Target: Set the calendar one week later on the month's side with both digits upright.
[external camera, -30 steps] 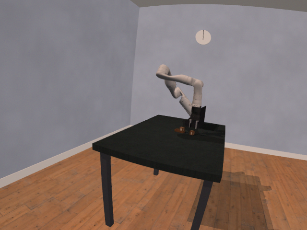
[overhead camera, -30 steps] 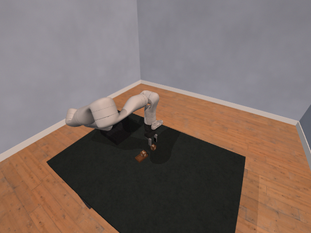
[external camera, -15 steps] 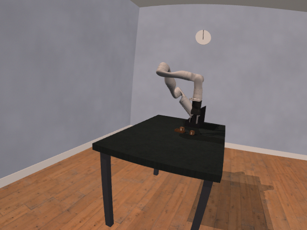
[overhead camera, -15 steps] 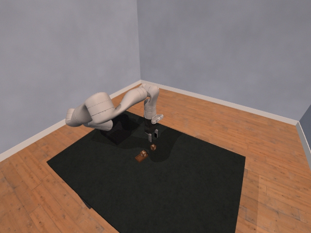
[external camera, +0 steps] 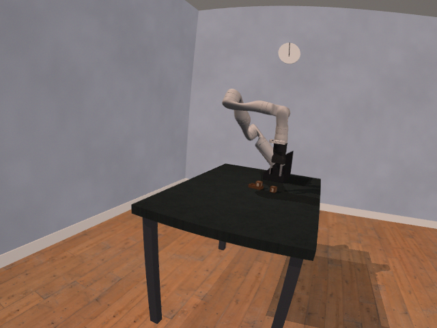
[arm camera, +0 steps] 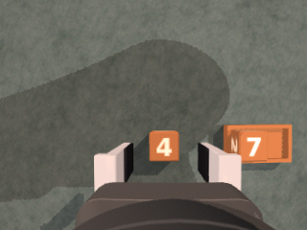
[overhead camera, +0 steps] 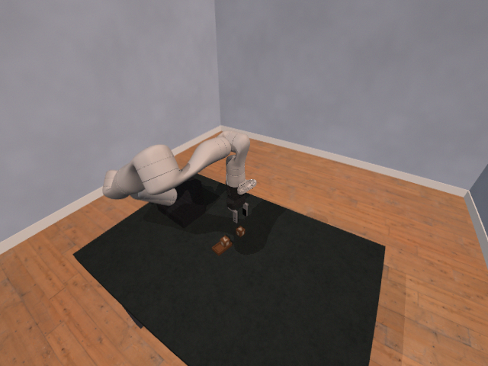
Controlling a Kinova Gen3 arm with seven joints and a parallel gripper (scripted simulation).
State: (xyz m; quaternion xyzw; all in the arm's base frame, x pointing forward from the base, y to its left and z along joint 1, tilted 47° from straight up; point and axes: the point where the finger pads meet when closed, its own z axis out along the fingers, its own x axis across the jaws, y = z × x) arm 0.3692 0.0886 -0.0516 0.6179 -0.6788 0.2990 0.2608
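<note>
My hand is 10 mm past the orange-brown tray, 110 mm to the left of it and 110 mm above it. Also, from my hand: orange cube 100 mm below.
</note>
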